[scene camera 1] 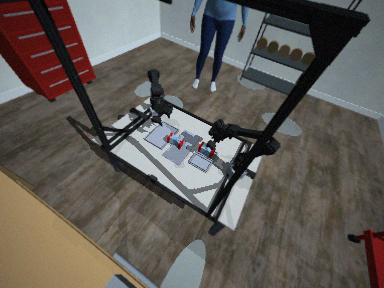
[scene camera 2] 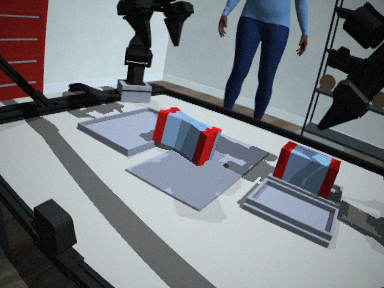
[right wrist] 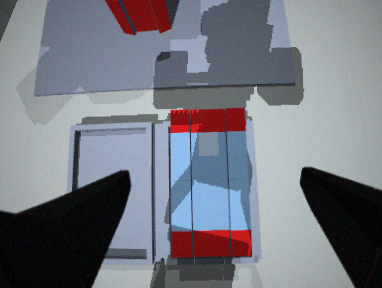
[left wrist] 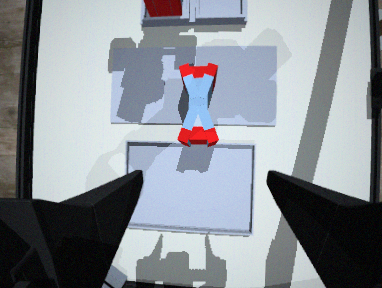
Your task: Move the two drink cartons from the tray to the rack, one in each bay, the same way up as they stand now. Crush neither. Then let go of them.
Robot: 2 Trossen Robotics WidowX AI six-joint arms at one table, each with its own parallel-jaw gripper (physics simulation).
Labels:
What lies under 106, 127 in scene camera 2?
A grey tray.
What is my left gripper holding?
Nothing.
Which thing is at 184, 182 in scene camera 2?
A flat grey mat.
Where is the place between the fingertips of my left gripper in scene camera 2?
163, 47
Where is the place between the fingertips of my left gripper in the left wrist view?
205, 176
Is my right gripper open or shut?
Open.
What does my right gripper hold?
Nothing.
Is my left gripper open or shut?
Open.

